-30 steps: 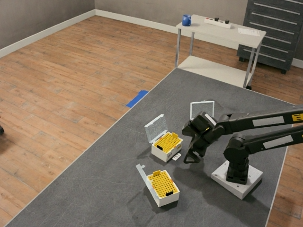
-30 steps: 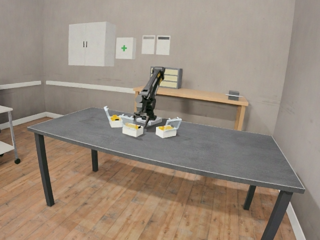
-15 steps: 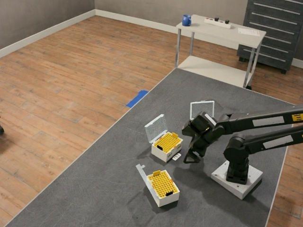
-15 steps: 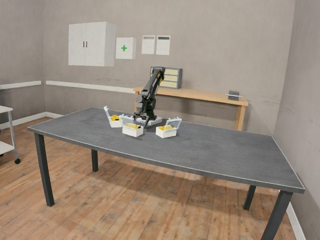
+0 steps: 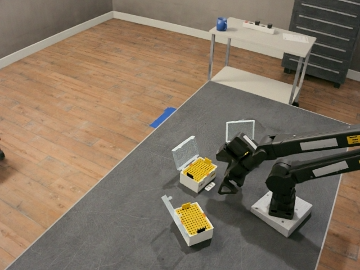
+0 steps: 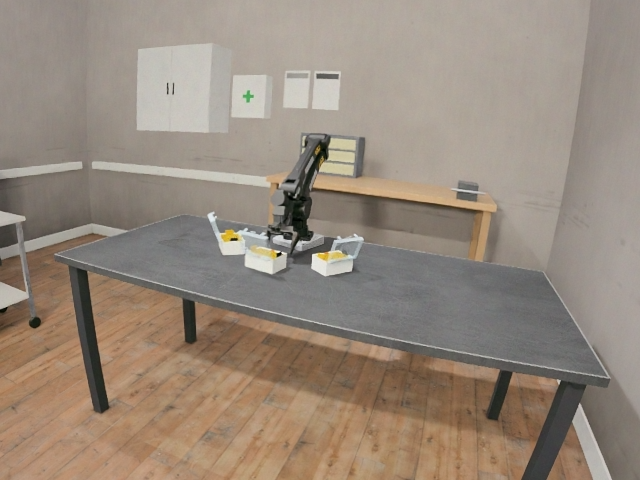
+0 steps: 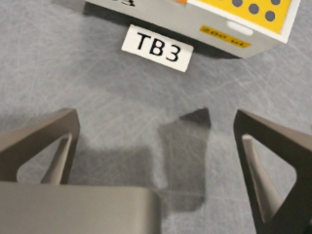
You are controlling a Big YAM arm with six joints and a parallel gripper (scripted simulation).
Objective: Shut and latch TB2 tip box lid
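Now: the label tag 1 cm ahead of my hand, 17 cm to the left of it and 3 cm below it.
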